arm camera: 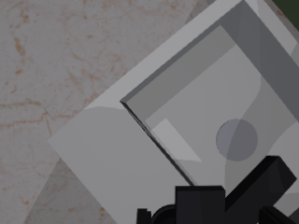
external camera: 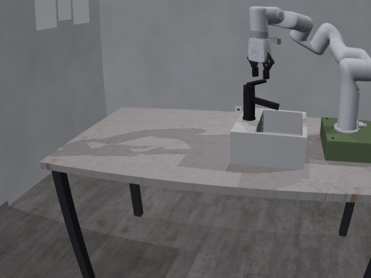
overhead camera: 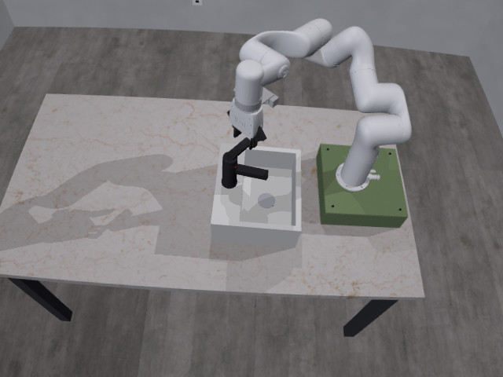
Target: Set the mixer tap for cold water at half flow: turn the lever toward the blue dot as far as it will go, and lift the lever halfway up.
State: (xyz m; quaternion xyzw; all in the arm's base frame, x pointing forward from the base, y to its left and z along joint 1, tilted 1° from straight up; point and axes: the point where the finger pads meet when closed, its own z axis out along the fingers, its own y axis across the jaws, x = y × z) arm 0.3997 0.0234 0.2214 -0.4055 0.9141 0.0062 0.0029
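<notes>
Right now the lever is 30 mm below my hand, 20 mm to the left of it and 20 mm ahead of it. The rest, counted from my hand: white sink: 270 mm below, 70 mm behind, 50 mm to the left.
</notes>
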